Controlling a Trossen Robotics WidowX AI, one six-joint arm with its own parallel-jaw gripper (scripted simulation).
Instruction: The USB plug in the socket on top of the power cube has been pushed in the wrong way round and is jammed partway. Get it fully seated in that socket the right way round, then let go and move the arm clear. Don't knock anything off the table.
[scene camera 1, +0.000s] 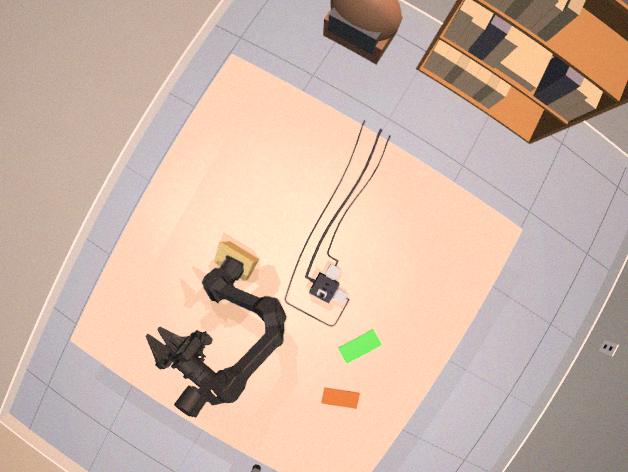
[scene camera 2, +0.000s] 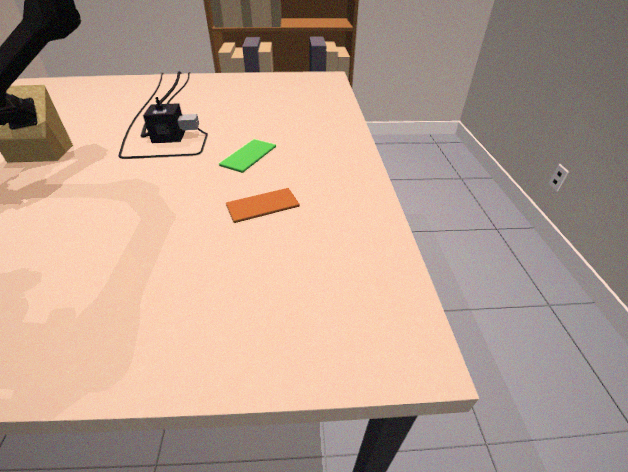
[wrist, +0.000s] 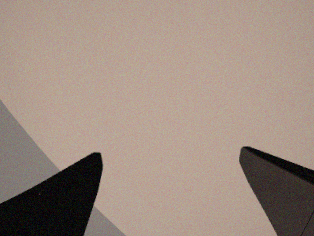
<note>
My gripper (scene camera 1: 152, 331) is open, holding nothing. Also in view: an orange card (scene camera 2: 251, 207), a green card (scene camera 2: 243, 158) and a black power cube (scene camera 2: 162, 128).
The green card is seen too in scene camera 1 (scene camera 1: 359, 346). My gripper also shows in the wrist view (wrist: 172, 157). The black power cube also shows in scene camera 1 (scene camera 1: 323, 283). The wrist view misses the orange card: it is out of frame. The wrist view misses the green card: it is out of frame.
</note>
